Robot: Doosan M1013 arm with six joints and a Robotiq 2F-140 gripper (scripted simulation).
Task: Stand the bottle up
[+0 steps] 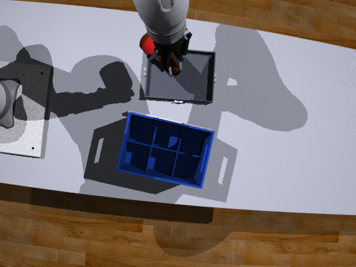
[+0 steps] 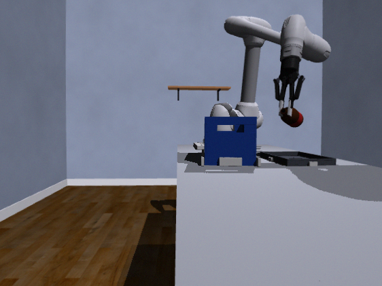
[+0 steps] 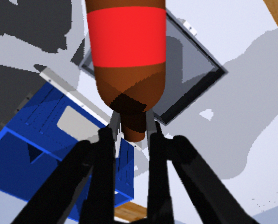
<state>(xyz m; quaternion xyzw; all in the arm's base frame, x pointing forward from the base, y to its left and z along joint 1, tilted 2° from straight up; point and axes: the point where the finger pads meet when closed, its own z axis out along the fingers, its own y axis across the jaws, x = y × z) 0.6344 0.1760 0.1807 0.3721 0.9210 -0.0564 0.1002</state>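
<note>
My hand is 3 cm past the bottle, 3 cm to the right of it and 3 cm above it. Round my hand: blue crate: 2 cm ahead, 25 cm to the right, 13 cm below; dark tray: 4 cm ahead, 2 cm to the left, 21 cm below.
</note>
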